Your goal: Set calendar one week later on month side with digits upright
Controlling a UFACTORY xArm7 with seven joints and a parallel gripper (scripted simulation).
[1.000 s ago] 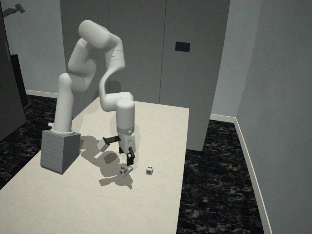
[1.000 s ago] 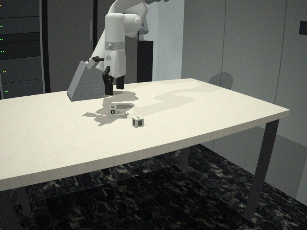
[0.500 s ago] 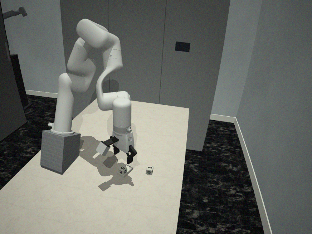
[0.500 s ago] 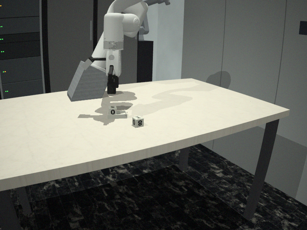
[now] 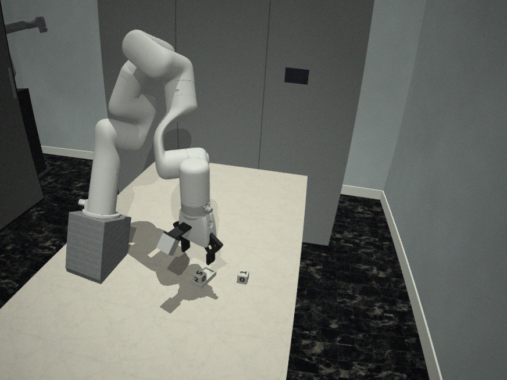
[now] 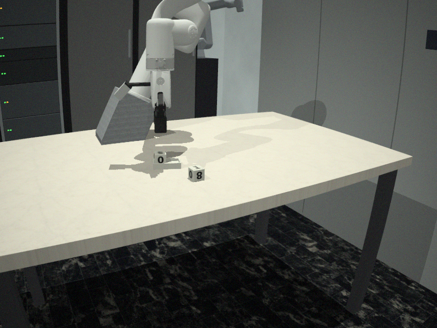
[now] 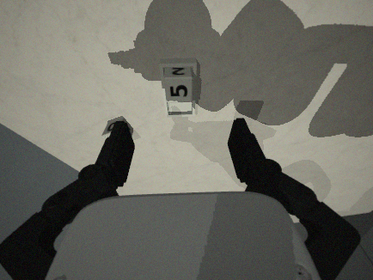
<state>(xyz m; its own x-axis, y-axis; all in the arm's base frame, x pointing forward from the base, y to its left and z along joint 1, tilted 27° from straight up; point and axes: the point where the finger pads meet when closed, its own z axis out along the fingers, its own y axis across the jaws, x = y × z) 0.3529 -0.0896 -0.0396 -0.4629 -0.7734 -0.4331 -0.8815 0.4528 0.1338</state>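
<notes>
Now: the tray 11 cm below my hand, 1 cm to the left of it and 1 cm ahead of it. Round my hand: digit cube: 13 cm ahead, 10 cm below, 3 cm to the left.
</notes>
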